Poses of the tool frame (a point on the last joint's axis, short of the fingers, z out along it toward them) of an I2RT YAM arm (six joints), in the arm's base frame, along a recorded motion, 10 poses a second.
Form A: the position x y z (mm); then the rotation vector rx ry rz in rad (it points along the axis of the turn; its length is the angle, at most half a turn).
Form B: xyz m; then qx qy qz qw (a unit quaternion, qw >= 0). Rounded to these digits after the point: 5 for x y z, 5 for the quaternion.
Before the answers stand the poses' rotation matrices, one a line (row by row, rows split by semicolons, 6 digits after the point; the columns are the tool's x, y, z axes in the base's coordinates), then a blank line. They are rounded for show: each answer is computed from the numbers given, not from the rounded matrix.
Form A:
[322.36 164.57 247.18 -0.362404 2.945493 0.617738]
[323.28 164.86 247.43 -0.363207 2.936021 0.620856]
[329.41 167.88 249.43 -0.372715 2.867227 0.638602]
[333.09 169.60 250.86 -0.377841 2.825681 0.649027]
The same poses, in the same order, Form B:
-0.965426 -0.254059 0.058361; -0.209204 0.888696 0.407987; -0.155518 0.381672 -0.911121
-0.964186 -0.256915 0.065882; -0.208252 0.887156 0.411807; -0.164247 0.383338 -0.908887
-0.952313 -0.280519 0.120038; -0.203060 0.876300 0.436882; -0.227743 0.391673 -0.891474
-0.943365 -0.294808 0.152151; -0.198868 0.869606 0.451926; -0.265543 0.396074 -0.878984

[0.32236 0.16457 0.24718 -0.11937 0.97021 0.20348 0.05511]
[0.32328 0.16486 0.24743 -0.11994 0.96957 0.20503 0.05934]
[0.32941 0.16788 0.24943 -0.12536 0.96438 0.21479 0.09016]
[0.33309 0.16960 0.25086 -0.12846 0.96072 0.22067 0.10869]

